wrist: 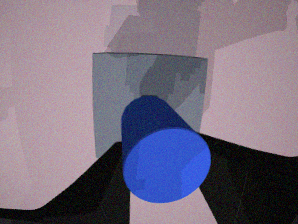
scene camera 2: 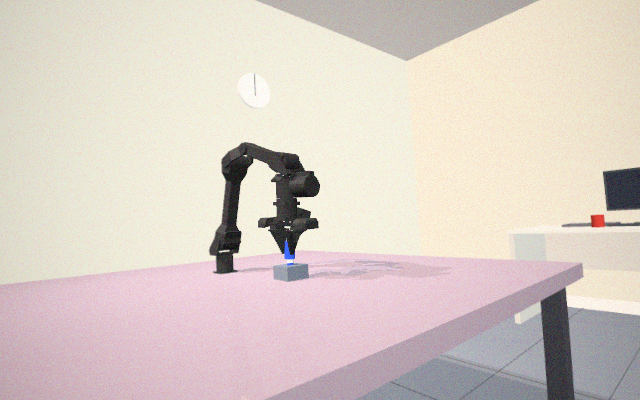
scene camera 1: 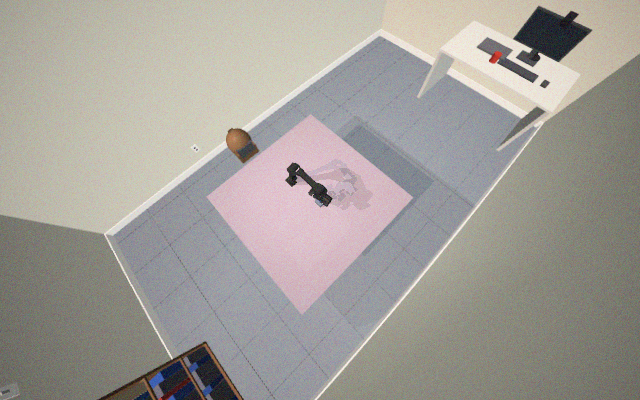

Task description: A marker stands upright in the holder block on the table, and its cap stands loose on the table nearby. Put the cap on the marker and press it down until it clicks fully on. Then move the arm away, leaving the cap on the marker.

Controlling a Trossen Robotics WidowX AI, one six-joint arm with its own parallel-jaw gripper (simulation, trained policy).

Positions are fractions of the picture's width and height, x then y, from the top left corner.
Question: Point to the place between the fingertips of my gripper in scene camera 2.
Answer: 0.45, 0.64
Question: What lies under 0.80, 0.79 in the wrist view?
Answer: My gripper.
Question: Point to a blue cap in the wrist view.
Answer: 0.55, 0.71
